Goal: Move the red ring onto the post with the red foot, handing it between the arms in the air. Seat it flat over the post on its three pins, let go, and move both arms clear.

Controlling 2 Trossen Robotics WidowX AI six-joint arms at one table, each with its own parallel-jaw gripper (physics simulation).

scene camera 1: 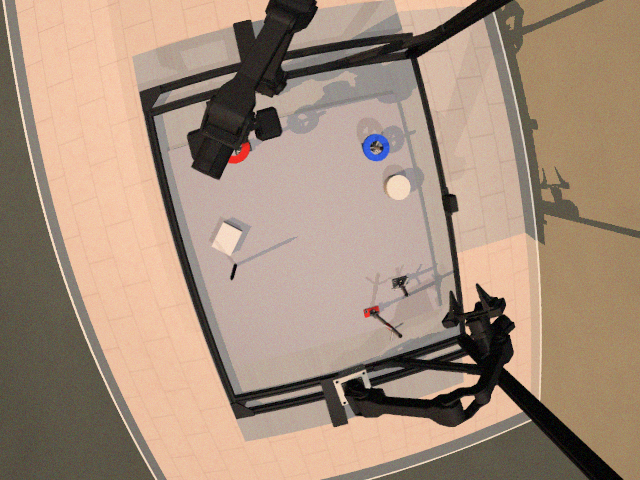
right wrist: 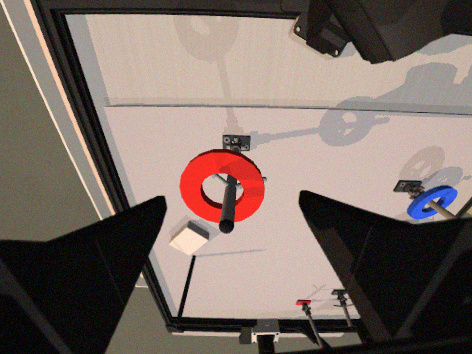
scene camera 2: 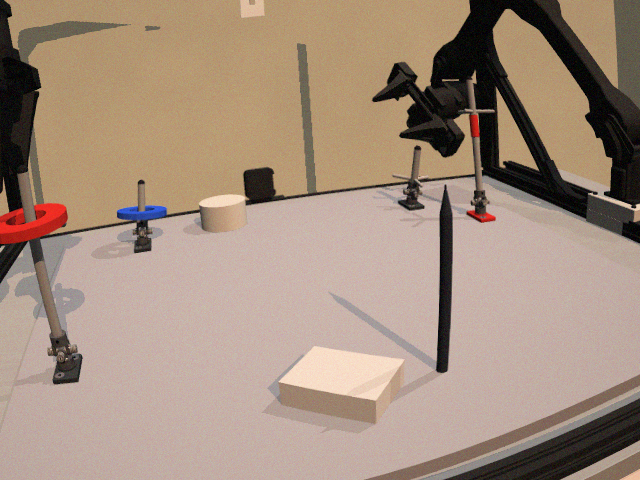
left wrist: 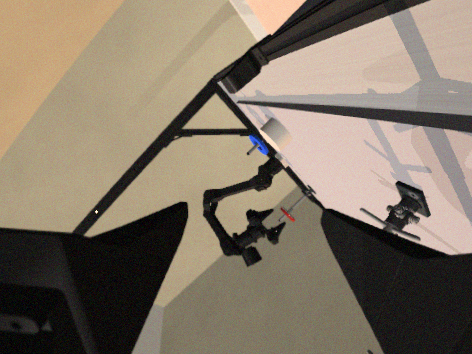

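A red ring (right wrist: 214,161) and a cream cylinder (scene camera 2: 223,213) are part of the scene, together with a black rod (scene camera 2: 446,216) and a red-footed post (scene camera 2: 473,118). There is also a cream block (scene camera 2: 355,386), and the right wrist view shows the cream block (right wrist: 190,237) too. The left wrist view does not show the cream block, hidden by the left gripper. The left wrist view does not show the black rod, hidden by the left gripper as well. The left gripper (scene camera 2: 386,116) is also visible in scene camera 1 (scene camera 1: 463,287) and in the left wrist view (left wrist: 254,212). As for the right gripper (scene camera 1: 236,141), it appears in the right wrist view (right wrist: 233,199) and in the left wrist view (left wrist: 279,216) too.
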